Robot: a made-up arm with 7 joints. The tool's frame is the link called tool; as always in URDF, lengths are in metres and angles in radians. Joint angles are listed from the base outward.
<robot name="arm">
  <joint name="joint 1" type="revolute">
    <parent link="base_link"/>
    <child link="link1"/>
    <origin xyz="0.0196 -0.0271 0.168"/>
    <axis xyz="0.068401 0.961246 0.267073"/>
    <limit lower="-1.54" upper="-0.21"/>
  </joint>
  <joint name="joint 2" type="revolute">
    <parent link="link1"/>
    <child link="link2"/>
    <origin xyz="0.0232 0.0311 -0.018"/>
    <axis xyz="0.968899 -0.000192 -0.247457"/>
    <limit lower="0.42" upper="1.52"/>
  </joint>
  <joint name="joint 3" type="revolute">
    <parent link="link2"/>
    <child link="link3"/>
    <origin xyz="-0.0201 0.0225 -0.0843"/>
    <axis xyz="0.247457 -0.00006 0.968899"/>
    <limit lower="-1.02" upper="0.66"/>
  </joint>
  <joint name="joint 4" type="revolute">
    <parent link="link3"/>
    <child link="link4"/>
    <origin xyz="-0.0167 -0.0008 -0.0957"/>
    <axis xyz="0.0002 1 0.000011"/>
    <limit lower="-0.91" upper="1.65"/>
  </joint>
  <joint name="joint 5" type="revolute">
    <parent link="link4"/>
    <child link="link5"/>
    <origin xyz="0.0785 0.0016 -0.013"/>
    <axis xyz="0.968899 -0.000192 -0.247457"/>
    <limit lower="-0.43" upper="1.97"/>
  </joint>
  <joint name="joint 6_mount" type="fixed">
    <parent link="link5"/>
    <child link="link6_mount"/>
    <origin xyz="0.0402 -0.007 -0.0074"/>
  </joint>
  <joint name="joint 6" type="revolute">
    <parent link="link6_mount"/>
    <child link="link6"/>
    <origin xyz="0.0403 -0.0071 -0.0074"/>
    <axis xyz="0.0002 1 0.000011"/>
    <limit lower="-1.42" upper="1"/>
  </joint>
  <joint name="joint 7" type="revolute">
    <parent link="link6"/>
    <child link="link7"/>
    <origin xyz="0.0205 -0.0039 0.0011"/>
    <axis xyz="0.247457 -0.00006 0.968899"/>
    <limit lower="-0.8" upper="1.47"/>
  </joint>
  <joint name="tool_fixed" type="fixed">
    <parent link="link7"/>
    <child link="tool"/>
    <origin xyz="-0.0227 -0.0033 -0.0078" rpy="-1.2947 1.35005 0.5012"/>
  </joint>
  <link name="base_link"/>
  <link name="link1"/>
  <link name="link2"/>
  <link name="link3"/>
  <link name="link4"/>
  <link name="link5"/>
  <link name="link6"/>
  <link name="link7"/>
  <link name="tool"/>
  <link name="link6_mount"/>
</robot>
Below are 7 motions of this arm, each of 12 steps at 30 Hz.
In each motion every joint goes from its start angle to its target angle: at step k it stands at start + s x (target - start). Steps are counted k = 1, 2, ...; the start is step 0. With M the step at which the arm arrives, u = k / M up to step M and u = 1 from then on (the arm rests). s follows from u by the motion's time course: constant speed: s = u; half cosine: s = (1 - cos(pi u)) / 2; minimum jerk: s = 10 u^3 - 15 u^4 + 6 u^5.
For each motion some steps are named. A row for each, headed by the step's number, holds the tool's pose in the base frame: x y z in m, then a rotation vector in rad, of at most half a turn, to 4 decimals.
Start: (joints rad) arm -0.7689 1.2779 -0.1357 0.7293 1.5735 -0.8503 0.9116
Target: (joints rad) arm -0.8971 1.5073 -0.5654 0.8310 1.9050 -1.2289 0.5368
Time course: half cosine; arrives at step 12
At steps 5, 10, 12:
5: 0.2511 0.2743 0.1690 0.6257 -0.3793 0.2326
10: 0.2324 0.2838 0.1973 1.0735 0.1352 0.1947
12: 0.2299 0.2849 0.2006 1.1241 0.2003 0.1933

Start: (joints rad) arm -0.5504 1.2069 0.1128 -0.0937 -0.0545 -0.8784 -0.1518
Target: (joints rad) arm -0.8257 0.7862 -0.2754 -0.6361 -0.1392 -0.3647 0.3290
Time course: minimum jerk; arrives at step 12
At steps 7, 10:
7: 0.2334 0.0336 0.1646 -1.1006 -0.2523 -0.2506
10: 0.2086 -0.0053 0.1664 -1.3337 -0.1537 -0.3525

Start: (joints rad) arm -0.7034 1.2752 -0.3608 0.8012 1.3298 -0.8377 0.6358
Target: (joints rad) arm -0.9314 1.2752 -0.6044 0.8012 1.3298 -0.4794 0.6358
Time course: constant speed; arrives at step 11
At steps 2, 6, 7, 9, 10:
2: 0.2531 0.2638 0.1105 0.4634 -0.3867 0.4272
6: 0.2623 0.2567 0.1195 0.5240 -0.5008 0.4514
7: 0.2645 0.2549 0.1218 0.5388 -0.5300 0.4574
9: 0.2686 0.2513 0.1267 0.5678 -0.5894 0.4695
10: 0.2706 0.2495 0.1292 0.5821 -0.6196 0.4755

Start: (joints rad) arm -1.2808 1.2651 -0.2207 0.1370 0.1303 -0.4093 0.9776
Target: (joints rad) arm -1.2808 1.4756 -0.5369 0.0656 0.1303 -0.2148 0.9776
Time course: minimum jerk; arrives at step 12
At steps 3, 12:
3: 0.2800 0.0947 0.2835 -1.3591 -1.2966 0.1041
12: 0.2724 0.1055 0.2565 -1.0179 -1.2642 0.2995

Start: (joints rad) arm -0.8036 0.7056 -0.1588 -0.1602 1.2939 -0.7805 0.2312
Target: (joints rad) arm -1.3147 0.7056 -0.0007 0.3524 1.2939 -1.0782 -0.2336
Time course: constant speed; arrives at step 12
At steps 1, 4, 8, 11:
1: 0.2972 0.0549 0.1481 -0.0498 -0.8699 -0.1573
4: 0.3109 0.0619 0.1753 0.0628 -0.8483 -0.0977
8: 0.3234 0.0707 0.2133 0.1861 -0.8094 -0.0189
11: 0.3287 0.0768 0.2421 0.2599 -0.7741 0.0336

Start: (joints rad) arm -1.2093 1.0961 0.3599 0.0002 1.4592 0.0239 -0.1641
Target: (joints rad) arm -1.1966 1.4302 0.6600 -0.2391 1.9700 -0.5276 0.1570
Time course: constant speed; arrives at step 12
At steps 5, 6, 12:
5: 0.1674 0.1574 0.3472 0.2858 -1.9301 1.2130
6: 0.1571 0.1575 0.3519 0.3695 -1.9871 1.1878
12: 0.0936 0.1476 0.3731 0.9135 -2.2032 1.0548

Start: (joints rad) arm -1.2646 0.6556 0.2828 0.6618 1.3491 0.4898 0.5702
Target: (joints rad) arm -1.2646 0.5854 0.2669 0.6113 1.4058 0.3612 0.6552
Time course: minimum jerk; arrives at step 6
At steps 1, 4, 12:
1: 0.3475 0.1371 0.1897 -0.5001 -1.3907 1.6915
4: 0.3536 0.1231 0.1873 -0.5370 -1.4567 1.5135
12: 0.3552 0.1192 0.1868 -0.5486 -1.4733 1.4640

